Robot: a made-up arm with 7 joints. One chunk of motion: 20 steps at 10 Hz.
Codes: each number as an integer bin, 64 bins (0 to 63) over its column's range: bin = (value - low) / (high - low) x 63, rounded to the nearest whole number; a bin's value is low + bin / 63 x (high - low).
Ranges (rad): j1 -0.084..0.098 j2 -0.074..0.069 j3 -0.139..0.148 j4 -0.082..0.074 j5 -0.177..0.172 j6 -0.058..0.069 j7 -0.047..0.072
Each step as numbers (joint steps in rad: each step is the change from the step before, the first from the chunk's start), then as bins.
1 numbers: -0.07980 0.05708 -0.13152 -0.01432 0.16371 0.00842 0.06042
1 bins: 1 58 2 27 62 33 57
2 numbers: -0.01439 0.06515 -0.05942 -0.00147 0.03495 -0.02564 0.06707
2 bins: 24 61 17 33 38 16 60
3 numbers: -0.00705 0.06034 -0.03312 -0.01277 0.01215 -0.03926 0.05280
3 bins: 27 59 23 28 34 9 53
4 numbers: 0.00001 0.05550 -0.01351 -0.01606 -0.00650 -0.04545 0.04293
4 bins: 29 57 28 27 31 6 48
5 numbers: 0.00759 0.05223 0.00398 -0.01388 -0.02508 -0.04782 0.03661
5 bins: 32 56 31 28 27 5 44
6 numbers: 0.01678 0.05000 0.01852 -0.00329 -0.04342 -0.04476 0.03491
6 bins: 35 55 35 32 24 7 43
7 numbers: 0.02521 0.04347 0.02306 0.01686 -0.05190 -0.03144 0.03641
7 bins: 38 52 36 40 23 13 44
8 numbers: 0.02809 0.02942 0.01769 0.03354 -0.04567 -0.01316 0.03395
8 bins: 39 46 34 47 24 22 43
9 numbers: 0.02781 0.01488 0.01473 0.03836 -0.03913 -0.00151 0.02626
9 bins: 39 39 34 49 25 28 39
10 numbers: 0.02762 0.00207 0.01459 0.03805 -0.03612 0.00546 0.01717
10 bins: 39 34 34 48 25 31 34
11 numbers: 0.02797 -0.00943 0.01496 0.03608 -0.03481 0.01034 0.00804
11 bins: 39 28 34 48 26 34 29
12 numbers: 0.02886 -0.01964 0.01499 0.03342 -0.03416 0.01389 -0.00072
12 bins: 39 24 34 47 26 36 25
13 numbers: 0.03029 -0.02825 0.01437 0.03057 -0.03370 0.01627 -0.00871
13 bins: 40 20 34 45 26 37 20
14 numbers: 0.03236 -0.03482 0.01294 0.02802 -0.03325 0.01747 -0.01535
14 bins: 40 17 33 44 26 37 17
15 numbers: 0.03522 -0.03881 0.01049 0.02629 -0.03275 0.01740 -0.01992
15 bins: 41 16 33 44 26 37 14
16 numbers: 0.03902 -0.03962 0.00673 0.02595 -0.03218 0.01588 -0.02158
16 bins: 43 15 32 44 26 37 13
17 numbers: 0.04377 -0.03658 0.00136 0.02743 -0.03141 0.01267 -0.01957
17 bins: 44 16 31 44 26 35 15
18 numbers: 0.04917 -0.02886 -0.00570 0.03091 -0.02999 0.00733 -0.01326
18 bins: 46 20 29 46 27 32 18
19 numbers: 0.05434 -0.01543 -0.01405 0.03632 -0.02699 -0.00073 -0.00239
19 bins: 48 26 27 48 27 28 24
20 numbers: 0.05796 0.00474 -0.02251 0.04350 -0.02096 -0.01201 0.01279
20 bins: 49 35 26 51 28 23 32
